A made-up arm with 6 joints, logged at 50 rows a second.
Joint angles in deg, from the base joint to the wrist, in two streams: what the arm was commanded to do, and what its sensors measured. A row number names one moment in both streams.
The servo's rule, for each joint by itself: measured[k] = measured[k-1] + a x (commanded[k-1-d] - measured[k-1]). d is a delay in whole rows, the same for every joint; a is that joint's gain. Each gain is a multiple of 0.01, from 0.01 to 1. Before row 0 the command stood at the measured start. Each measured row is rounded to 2 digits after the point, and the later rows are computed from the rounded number. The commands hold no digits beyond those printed.
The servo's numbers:
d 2
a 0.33 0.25 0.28 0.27 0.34 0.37
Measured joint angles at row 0:
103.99 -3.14 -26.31 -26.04 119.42 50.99
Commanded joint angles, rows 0 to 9:
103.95 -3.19 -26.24 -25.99 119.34 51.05
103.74 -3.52 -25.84 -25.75 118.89 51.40
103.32 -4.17 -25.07 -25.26 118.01 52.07
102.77 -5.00 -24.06 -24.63 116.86 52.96
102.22 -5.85 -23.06 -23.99 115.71 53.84
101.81 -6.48 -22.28 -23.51 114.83 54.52
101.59 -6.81 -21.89 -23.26 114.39 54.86
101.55 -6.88 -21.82 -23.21 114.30 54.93
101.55 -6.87 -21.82 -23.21 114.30 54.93
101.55 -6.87 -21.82 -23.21 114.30 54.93
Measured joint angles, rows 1 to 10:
103.99 -3.14 -26.31 -26.04 119.42 50.99
103.99 -3.14 -26.31 -26.04 119.42 50.99
103.98 -3.15 -26.29 -26.03 119.39 51.01
103.90 -3.24 -26.16 -25.95 119.22 51.15
103.71 -3.47 -25.85 -25.76 118.81 51.49
103.40 -3.85 -25.35 -25.45 118.15 52.03
103.01 -4.35 -24.71 -25.06 117.32 52.70
102.61 -4.88 -24.03 -24.64 116.47 53.37
102.27 -5.36 -23.43 -24.27 115.76 53.92
102.03 -5.74 -22.98 -23.98 115.26 54.29

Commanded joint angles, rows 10 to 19:
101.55 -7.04 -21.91 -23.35 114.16 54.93
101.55 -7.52 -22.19 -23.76 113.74 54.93
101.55 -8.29 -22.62 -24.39 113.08 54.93
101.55 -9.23 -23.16 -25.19 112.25 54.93
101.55 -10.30 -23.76 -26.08 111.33 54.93
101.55 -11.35 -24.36 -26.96 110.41 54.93
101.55 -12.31 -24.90 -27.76 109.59 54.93
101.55 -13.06 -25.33 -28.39 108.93 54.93
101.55 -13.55 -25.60 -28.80 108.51 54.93
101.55 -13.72 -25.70 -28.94 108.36 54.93
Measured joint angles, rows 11 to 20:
101.87 -6.02 -22.66 -23.77 114.93 54.53
101.76 -6.23 -22.42 -23.62 114.72 54.68
101.69 -6.43 -22.28 -23.55 114.53 54.77
101.64 -6.70 -22.25 -23.61 114.26 54.83
101.61 -7.10 -22.35 -23.82 113.86 54.87
101.59 -7.63 -22.58 -24.19 113.31 54.89
101.58 -8.30 -22.91 -24.70 112.64 54.90
101.57 -9.06 -23.32 -25.31 111.88 54.91
101.56 -9.87 -23.76 -25.97 111.10 54.92
101.56 -10.67 -24.20 -26.62 110.36 54.92

